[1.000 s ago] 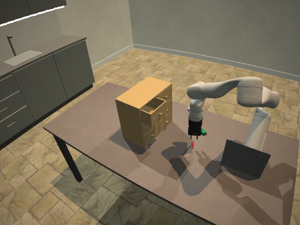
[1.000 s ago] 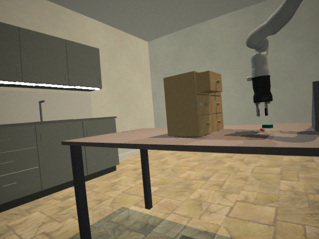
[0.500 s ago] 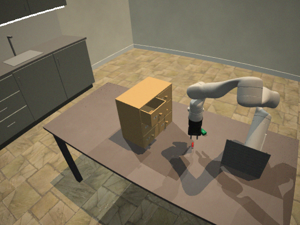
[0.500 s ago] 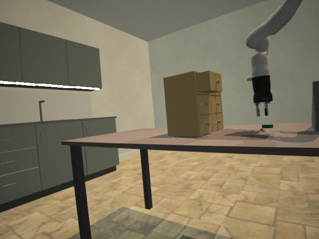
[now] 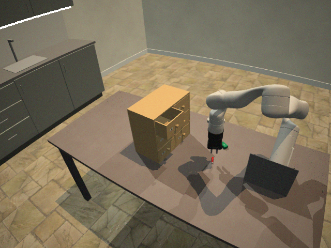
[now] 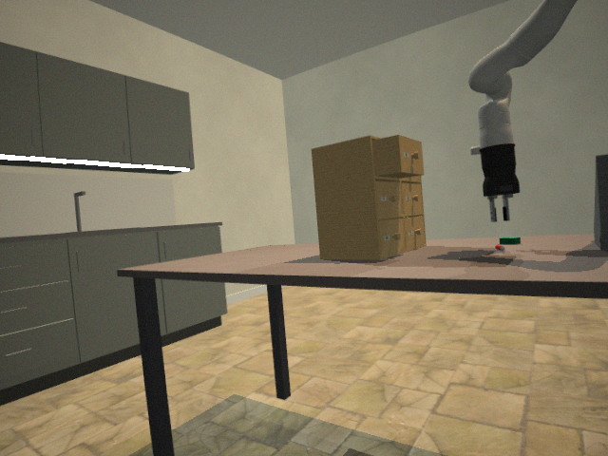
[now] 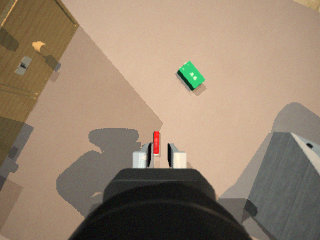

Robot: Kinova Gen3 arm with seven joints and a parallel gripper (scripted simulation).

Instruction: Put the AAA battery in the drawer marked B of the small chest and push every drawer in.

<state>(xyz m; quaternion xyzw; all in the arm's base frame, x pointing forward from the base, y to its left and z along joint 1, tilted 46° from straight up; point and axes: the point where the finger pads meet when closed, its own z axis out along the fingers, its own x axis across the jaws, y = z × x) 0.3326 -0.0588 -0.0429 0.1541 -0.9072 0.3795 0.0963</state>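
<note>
My hand is 80 mm above the red AAA battery. Round my hand: green block 150 mm to the right, 80 mm below.
</note>
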